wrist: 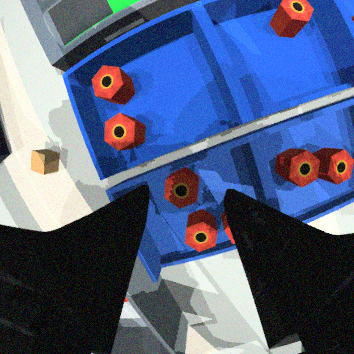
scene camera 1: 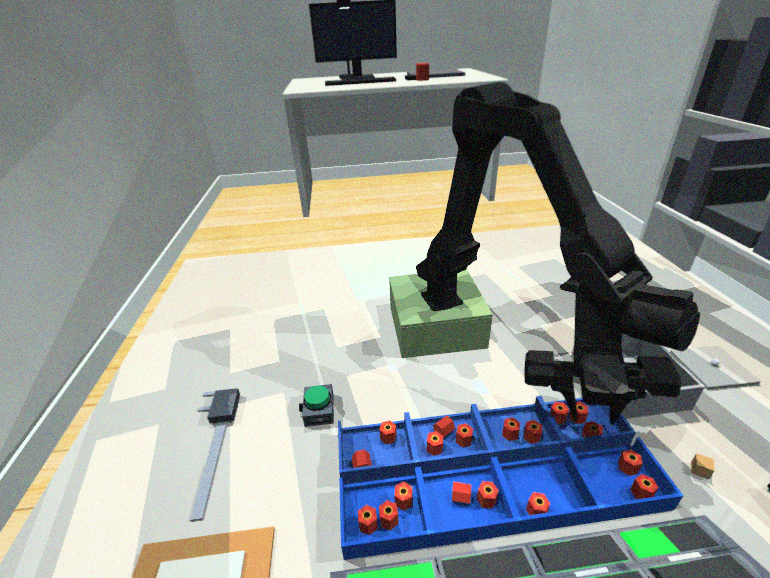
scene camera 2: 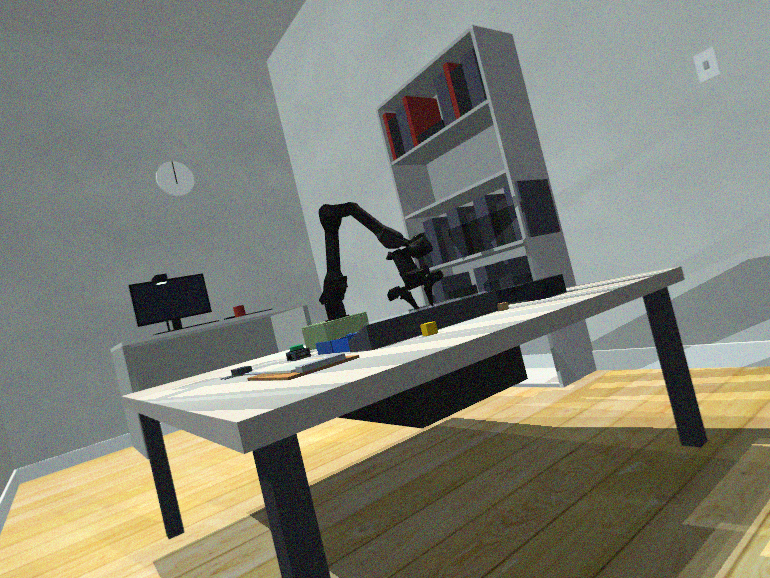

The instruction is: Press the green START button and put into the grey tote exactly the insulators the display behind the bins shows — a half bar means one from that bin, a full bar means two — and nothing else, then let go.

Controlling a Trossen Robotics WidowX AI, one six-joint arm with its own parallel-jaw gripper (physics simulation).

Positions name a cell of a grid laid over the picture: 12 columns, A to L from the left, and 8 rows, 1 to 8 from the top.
Labels:
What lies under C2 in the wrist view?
A display.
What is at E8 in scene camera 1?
A wooden board.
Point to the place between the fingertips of my gripper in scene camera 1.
J6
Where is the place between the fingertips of my gripper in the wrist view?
G5

